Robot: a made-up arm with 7 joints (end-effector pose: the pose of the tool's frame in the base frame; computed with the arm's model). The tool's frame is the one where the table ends.
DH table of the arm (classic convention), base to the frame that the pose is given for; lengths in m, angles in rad. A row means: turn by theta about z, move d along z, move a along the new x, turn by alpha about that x. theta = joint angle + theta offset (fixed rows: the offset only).
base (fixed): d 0, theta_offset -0.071, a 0, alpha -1.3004
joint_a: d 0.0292, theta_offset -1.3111, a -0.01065, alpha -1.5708
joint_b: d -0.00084, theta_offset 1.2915, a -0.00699, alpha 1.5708
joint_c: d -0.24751, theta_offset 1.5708, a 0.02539, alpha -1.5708
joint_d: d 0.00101, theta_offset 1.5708, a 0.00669, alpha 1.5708
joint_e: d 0.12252, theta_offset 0, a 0.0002, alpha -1.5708
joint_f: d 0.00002, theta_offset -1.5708, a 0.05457, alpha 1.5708
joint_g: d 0.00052, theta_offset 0, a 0, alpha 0
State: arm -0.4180 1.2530 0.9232 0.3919 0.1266 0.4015 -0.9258
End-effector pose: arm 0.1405 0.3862 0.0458 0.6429 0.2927 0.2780
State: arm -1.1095 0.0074 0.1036 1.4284 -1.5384 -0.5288 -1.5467
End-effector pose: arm 0.3441 -0.0002 -0.2516 -1.0323 -0.7432 -0.6836
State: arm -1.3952 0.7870 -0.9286 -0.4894 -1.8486 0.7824 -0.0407
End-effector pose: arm 0.2363 -0.0253 -0.0368 0.0813 0.6914 -1.6609
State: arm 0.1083 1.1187 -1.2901 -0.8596 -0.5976 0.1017 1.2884
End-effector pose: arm -0.0278 0.0806 -0.1797 0.2311 0.7636 -0.0848
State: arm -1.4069 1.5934 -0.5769 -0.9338 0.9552 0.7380 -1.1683
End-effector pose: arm 0.1455 0.1069 0.1244 2.2393 -0.1440 0.2342
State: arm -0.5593 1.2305 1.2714 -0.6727 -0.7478 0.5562 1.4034
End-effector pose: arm 0.0727 0.2330 0.1181 -0.3538 -1.4166 1.5451
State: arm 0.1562 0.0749 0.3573 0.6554 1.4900 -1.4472 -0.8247
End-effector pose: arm -0.0056 0.0618 -0.3550 0.7306 0.2218 -1.9130
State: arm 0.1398 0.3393 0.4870 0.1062 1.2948 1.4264 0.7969
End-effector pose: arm 0.0077 0.2470 -0.2486 2.1453 1.1775 1.7874
